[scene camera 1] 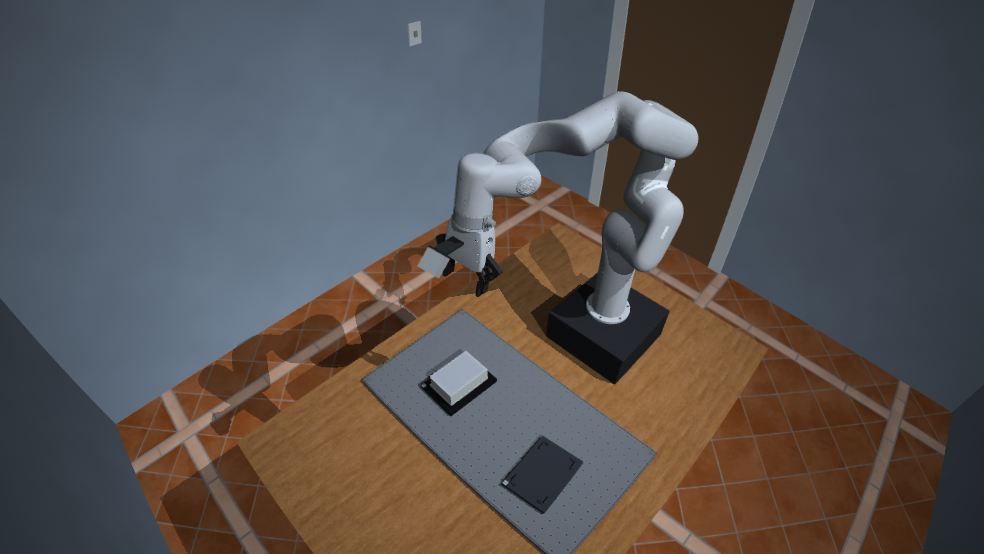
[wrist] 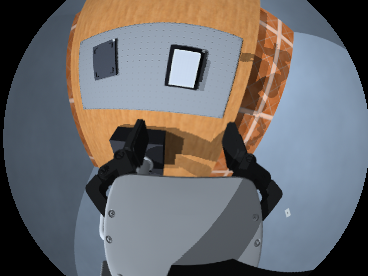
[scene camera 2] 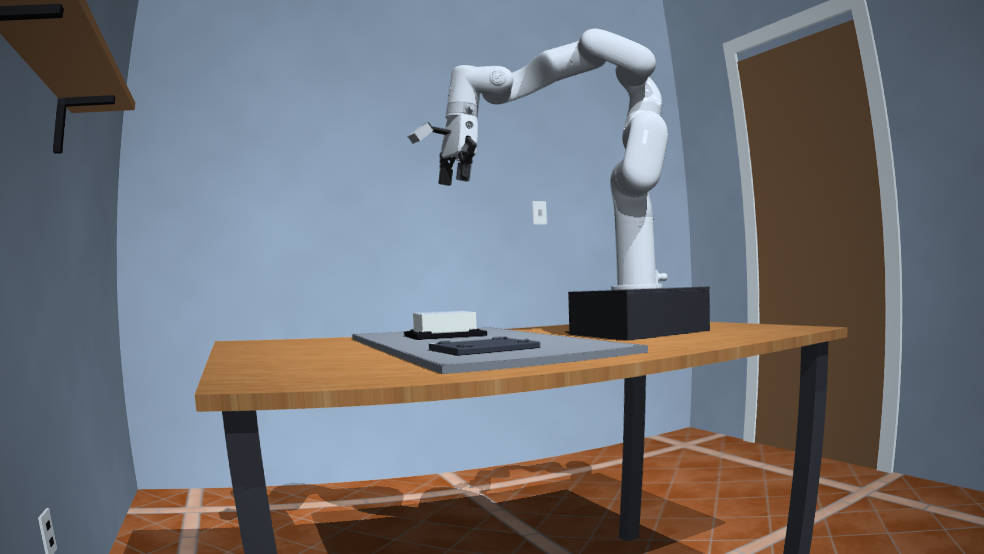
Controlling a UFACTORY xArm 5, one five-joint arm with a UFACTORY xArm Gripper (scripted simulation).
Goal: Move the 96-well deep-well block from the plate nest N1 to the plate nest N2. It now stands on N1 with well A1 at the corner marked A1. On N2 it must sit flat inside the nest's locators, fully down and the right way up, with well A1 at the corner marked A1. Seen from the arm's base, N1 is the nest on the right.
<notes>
I see my gripper (scene camera 1: 464, 283) and a white 96-well deep-well block (scene camera 1: 455, 380).
The white 96-well deep-well block shows as well in the wrist view (wrist: 184, 67) and in scene camera 2 (scene camera 2: 455, 321). My gripper is seen too in the wrist view (wrist: 185, 129) and in scene camera 2 (scene camera 2: 453, 182).
</notes>
